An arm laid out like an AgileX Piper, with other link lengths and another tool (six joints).
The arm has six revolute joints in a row. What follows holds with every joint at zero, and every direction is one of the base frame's.
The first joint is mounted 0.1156 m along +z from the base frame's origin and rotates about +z.
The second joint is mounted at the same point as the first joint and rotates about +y.
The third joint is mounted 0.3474 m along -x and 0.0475 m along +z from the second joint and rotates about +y.
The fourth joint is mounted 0.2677 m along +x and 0.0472 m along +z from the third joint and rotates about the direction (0.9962, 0, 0.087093).
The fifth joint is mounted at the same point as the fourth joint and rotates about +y.
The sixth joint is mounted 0.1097 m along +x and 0.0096 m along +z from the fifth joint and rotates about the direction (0.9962, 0, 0.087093).
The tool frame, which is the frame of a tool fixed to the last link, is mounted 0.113 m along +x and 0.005 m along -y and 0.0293 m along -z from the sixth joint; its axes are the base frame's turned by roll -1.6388, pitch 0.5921 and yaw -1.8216 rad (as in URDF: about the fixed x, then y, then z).
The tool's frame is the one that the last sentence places.
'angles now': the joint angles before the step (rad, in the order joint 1, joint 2, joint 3, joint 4, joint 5, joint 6). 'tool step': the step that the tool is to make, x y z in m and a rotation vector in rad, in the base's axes. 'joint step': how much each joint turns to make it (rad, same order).
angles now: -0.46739 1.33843 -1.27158 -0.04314 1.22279 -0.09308
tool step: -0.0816 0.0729 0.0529 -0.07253 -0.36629 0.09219
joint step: 0.00089 -0.48582 0.17992 0.14282 -0.05223 -0.07923
